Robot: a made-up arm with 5 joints. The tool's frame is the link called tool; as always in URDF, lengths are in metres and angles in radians. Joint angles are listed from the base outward.
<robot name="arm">
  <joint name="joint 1" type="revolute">
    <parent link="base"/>
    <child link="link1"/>
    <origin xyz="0.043 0 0.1" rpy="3.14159 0 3.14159"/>
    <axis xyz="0 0 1"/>
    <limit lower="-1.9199" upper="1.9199"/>
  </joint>
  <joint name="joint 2" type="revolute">
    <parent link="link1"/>
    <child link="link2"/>
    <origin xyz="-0.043 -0.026 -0.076" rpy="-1.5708 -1.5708 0"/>
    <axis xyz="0 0 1"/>
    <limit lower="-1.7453" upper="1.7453"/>
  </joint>
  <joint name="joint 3" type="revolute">
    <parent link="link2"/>
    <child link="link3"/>
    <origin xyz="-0.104 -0.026 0" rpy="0 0 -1.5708"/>
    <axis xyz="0 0 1"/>
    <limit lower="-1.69" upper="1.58"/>
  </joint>
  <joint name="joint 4" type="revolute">
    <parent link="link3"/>
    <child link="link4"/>
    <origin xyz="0.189 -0.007 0" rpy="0 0 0"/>
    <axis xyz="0 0 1"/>
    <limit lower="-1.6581" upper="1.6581"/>
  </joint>
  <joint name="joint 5" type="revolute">
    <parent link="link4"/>
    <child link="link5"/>
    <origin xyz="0.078 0 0.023" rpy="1.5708 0 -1.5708"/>
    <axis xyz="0 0 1"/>
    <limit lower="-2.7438" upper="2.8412"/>
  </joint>
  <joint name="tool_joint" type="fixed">
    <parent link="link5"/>
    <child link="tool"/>
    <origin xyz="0 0 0" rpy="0 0 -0.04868"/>
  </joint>
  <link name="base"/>
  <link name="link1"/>
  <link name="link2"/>
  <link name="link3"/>
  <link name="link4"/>
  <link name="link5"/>
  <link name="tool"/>
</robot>
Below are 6 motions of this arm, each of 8 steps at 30 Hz.
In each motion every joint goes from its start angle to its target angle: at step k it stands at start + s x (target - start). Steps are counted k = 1, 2, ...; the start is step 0. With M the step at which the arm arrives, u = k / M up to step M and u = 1 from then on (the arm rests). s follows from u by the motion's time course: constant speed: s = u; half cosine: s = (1 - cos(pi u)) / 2; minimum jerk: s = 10 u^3 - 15 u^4 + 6 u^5.
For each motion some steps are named. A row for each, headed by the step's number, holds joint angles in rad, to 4 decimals.
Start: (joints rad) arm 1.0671 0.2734 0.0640 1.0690 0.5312
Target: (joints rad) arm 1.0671 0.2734 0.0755 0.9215 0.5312
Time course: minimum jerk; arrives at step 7
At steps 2, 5, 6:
2: 1.0671 0.2734 0.0657 1.0477 0.5312
5: 1.0671 0.2734 0.0738 0.9428 0.5312
6: 1.0671 0.2734 0.0752 0.9249 0.5312

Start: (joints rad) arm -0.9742 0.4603 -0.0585 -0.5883 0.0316
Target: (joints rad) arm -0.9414 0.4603 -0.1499 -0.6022 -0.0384
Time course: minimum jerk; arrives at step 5
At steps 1, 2, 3, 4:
1: -0.9723 0.4603 -0.0638 -0.5891 0.0275
2: -0.9638 0.4603 -0.0875 -0.5927 0.0094
3: -0.9518 0.4603 -0.1209 -0.5978 -0.0162
4: -0.9433 0.4603 -0.1446 -0.6014 -0.0343

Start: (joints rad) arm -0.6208 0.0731 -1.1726 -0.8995 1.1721
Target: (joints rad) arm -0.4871 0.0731 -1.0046 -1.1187 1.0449
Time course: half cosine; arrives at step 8
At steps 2, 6, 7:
2: -0.6012 0.0731 -1.1480 -0.9316 1.1535
6: -0.5067 0.0731 -1.0292 -1.0866 1.0635
7: -0.4922 0.0731 -1.0110 -1.1104 1.0497

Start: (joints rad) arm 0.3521 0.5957 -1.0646 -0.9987 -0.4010
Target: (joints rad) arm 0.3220 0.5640 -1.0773 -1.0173 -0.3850
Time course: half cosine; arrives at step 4
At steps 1, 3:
1: 0.3477 0.5911 -1.0665 -1.0014 -0.3987
3: 0.3264 0.5686 -1.0754 -1.0146 -0.3873

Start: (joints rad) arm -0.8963 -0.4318 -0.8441 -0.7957 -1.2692
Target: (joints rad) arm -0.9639 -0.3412 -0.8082 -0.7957 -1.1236
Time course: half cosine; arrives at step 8
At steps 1, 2, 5, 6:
1: -0.8989 -0.4284 -0.8427 -0.7957 -1.2637
2: -0.9062 -0.4185 -0.8388 -0.7957 -1.2479
5: -0.9430 -0.3692 -0.8193 -0.7957 -1.1685
6: -0.9540 -0.3545 -0.8135 -0.7957 -1.1449

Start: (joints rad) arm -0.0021 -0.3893 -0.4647 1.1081 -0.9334
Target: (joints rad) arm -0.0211 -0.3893 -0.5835 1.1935 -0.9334
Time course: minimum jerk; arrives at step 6
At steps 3, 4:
3: -0.0116 -0.3893 -0.5241 1.1508 -0.9334
4: -0.0171 -0.3893 -0.5586 1.1756 -0.9334

